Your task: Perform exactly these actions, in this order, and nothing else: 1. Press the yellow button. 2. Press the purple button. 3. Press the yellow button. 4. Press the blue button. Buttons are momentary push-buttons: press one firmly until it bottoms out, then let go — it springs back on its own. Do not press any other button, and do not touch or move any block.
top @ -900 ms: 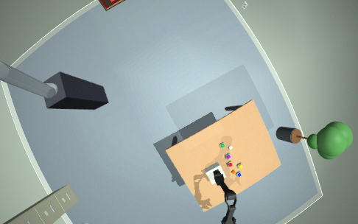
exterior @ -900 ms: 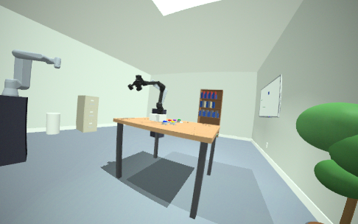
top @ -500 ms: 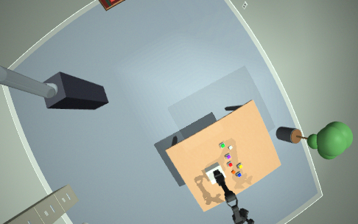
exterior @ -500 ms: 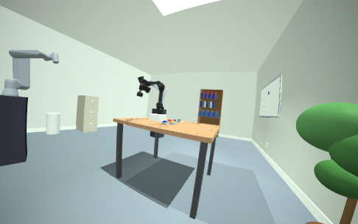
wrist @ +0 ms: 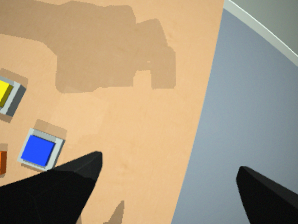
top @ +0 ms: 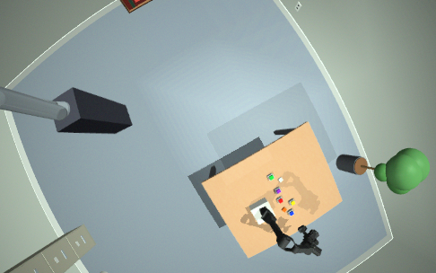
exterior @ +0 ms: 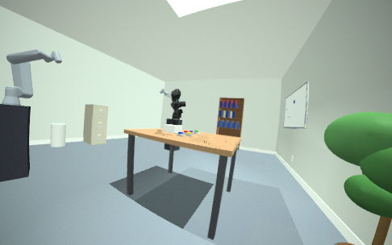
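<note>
The yellow button lies 200 mm to the left of my gripper tip, 160 mm below it and 10 mm behind it. Also, from my gripper tip: red button (270 mm to the left, 160 mm below, 110 mm behind); orange block (180 mm below, 160 mm to the left, 100 mm behind); purple button (370 mm to the left, 160 mm below, 90 mm behind).
</note>
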